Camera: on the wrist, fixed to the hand. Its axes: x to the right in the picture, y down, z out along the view.
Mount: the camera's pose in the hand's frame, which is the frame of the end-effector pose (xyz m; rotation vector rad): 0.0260 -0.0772 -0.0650 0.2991 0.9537 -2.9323
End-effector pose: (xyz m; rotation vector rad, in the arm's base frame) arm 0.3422 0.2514 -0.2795 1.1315 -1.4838 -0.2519
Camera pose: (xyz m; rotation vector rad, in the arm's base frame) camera 0.4400 0.2213 -0.2991 2.1300 1.8666 -1.0546
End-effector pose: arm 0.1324 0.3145 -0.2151 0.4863 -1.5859 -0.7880
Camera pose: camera 0.1817 0.2300 -0.2511 -2.3906 -0.9889 1.3192
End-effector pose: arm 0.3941 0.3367 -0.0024 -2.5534 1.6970 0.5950
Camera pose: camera 0.4913 0.3309 0.0347 -1.7513 -2.1992 -0.9166
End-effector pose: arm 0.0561 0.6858 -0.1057 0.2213 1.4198 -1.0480
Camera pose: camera -0.0476 0.6753 -0.1077 0.8807 -0.5858 1.4633
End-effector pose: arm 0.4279 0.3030 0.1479 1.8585 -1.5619 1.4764
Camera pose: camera 0.4583 0.3657 0.2254 0.8940 1.6167 0.2816
